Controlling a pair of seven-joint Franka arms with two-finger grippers.
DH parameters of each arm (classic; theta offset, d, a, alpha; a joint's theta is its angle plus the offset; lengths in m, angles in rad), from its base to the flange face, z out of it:
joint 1: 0 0.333 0 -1.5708
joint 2: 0 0 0 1.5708
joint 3: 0 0.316 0.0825 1.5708
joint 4: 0 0 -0.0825 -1.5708
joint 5: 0 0.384 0 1.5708
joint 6: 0 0 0.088 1.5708
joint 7: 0 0.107 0 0
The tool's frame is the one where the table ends.
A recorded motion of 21 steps. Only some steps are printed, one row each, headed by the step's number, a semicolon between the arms.
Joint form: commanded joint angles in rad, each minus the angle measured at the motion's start. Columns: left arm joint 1, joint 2, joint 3, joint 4, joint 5, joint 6, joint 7; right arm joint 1, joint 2, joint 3, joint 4, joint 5, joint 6, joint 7.
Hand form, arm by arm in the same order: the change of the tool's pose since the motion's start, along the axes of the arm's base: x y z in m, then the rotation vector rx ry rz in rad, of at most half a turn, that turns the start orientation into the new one. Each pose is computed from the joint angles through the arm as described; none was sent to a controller.
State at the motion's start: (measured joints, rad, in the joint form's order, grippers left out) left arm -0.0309 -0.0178 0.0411 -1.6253 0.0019 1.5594 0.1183; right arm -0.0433 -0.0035 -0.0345 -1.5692 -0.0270 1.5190 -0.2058
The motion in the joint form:
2: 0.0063 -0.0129 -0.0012 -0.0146 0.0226 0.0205 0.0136; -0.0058 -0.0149 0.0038 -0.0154 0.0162 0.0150 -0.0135
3: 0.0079 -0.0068 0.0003 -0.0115 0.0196 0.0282 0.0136; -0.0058 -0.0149 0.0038 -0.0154 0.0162 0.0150 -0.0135
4: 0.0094 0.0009 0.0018 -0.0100 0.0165 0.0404 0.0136; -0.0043 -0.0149 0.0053 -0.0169 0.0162 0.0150 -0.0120
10: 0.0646 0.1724 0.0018 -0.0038 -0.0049 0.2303 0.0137; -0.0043 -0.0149 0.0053 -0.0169 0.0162 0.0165 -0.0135
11: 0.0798 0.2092 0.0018 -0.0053 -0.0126 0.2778 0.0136; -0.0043 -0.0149 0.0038 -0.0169 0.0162 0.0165 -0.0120
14: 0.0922 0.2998 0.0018 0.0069 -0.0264 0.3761 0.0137; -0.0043 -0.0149 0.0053 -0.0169 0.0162 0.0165 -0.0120
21: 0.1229 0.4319 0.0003 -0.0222 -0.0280 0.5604 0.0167; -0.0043 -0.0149 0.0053 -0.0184 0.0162 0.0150 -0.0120
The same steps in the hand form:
2: -0.0020 0.0053 0.0019 0.0218 -0.0183 -0.0096; -0.0030 0.0008 0.0022 0.0160 -0.0155 0.0118
3: 0.0006 0.0066 0.0007 0.0191 -0.0231 -0.0065; -0.0030 0.0008 0.0022 0.0160 -0.0155 0.0118
4: 0.0041 0.0079 -0.0018 0.0165 -0.0291 -0.0035; -0.0029 0.0025 0.0015 0.0161 -0.0141 0.0133
10: 0.0635 0.0390 -0.0820 0.0046 -0.0541 0.0528; -0.0028 0.0025 0.0016 0.0160 -0.0155 0.0149
11: 0.0744 0.0484 -0.1012 -0.0003 -0.0636 0.0700; -0.0028 0.0016 0.0016 0.0160 -0.0156 0.0119
14: 0.0995 0.0572 -0.1440 -0.0074 -0.0842 0.0870; -0.0028 0.0025 0.0016 0.0159 -0.0155 0.0134
21: 0.1225 0.0794 -0.2283 0.0007 -0.1071 0.1155; -0.0030 0.0025 0.0008 0.0162 -0.0126 0.0133

